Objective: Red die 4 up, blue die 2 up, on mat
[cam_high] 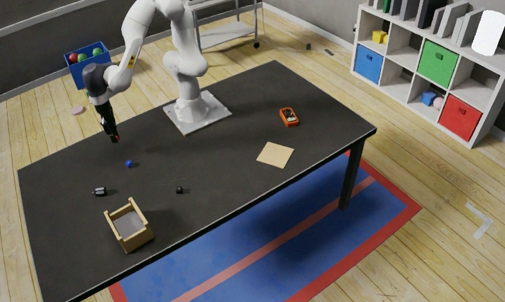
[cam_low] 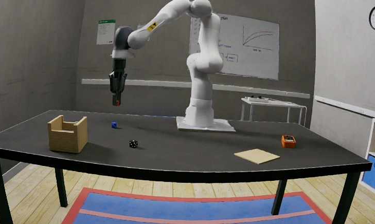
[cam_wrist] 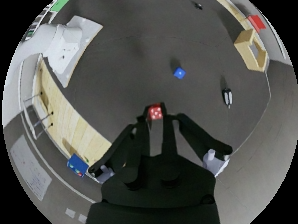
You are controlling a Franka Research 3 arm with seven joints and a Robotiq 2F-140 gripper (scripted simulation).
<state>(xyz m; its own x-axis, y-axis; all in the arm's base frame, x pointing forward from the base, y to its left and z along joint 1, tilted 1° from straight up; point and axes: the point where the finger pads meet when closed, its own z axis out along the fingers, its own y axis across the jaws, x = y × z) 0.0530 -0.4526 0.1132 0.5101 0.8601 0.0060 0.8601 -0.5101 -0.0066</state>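
My hand is 2 cm above the red die. The rest, counted from my hand: dark object (20 cm ahead, 18 cm to the right, 12 cm below); then black die (40 cm ahead, 16 cm to the left, 12 cm below); then blue die (12 cm below, 11 cm ahead, 1 cm to the left).
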